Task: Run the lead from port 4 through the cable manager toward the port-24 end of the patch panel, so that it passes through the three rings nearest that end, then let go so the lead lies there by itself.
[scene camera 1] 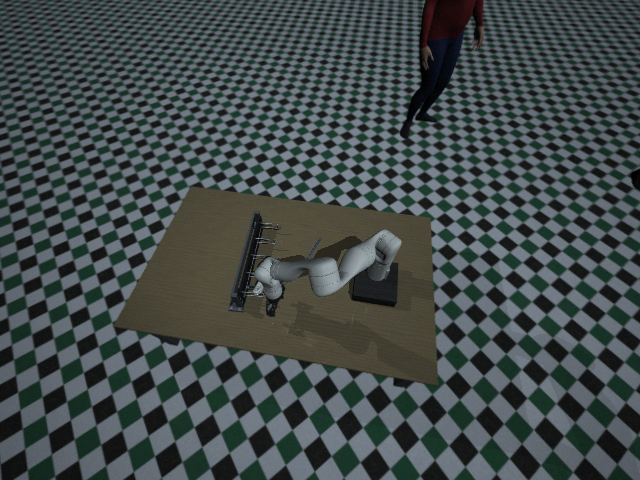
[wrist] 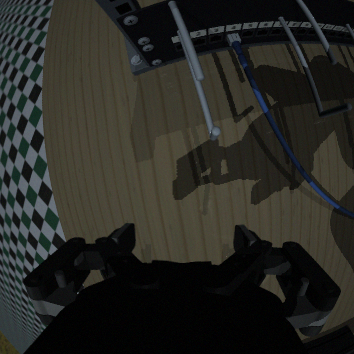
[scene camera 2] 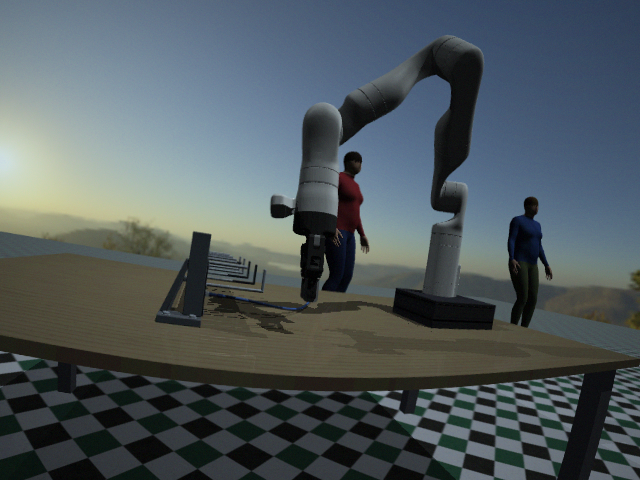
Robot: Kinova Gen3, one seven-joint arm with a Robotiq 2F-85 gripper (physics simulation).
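Note:
The black patch panel [scene camera 1: 247, 258] [scene camera 2: 198, 269] [wrist: 218, 14] stands on the wooden table [scene camera 1: 196, 289], with metal rings [scene camera 1: 269, 226] [wrist: 197, 67] sticking out of its front. The blue lead [wrist: 277, 131] [scene camera 2: 258, 304] is plugged into port 4 and trails over the table between the first two rings, running out of the wrist view at the right. A short stretch of it also shows beside the arm in scene camera 1 [scene camera 1: 313, 248]. My gripper [scene camera 1: 270, 309] [scene camera 2: 309, 298] [wrist: 183, 235] is open and empty. It hangs low over the table near the port-1 end, and the lead lies apart from it.
The arm's black base [scene camera 1: 375, 284] [scene camera 2: 444, 307] sits right of the panel. A person in red [scene camera 1: 444, 56] [scene camera 2: 350, 207] and one in blue [scene camera 2: 524, 258] stand on the checkered floor beyond the table. The table's near-left edge is close to the gripper.

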